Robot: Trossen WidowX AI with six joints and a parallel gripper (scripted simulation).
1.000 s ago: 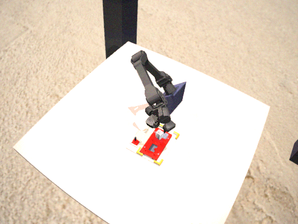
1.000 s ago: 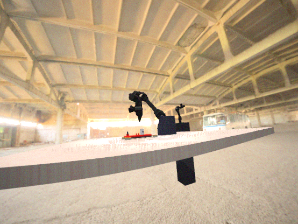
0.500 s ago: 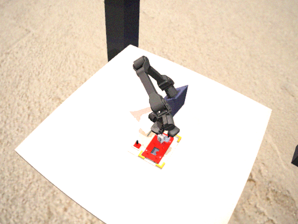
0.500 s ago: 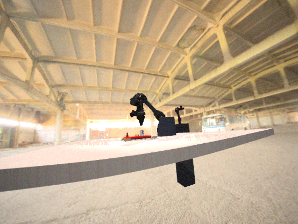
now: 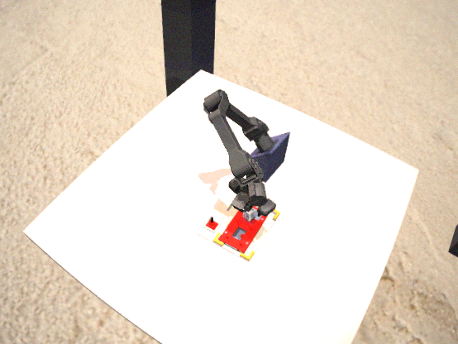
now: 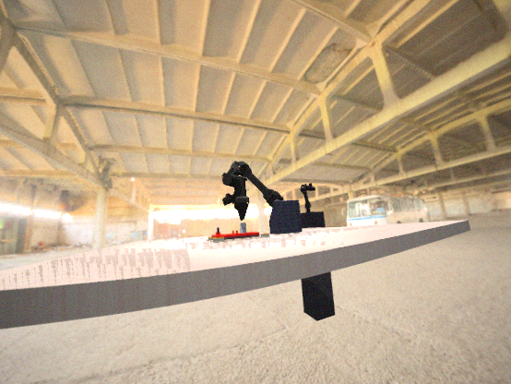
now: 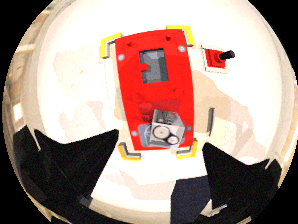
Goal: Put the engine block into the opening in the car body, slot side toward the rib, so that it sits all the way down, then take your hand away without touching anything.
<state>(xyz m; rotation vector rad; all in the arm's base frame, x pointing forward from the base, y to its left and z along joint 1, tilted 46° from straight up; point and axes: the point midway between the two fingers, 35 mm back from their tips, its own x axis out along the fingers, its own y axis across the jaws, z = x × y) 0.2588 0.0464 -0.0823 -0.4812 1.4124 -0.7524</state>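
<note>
The grey engine block is 4 cm below my gripper tip.
</note>
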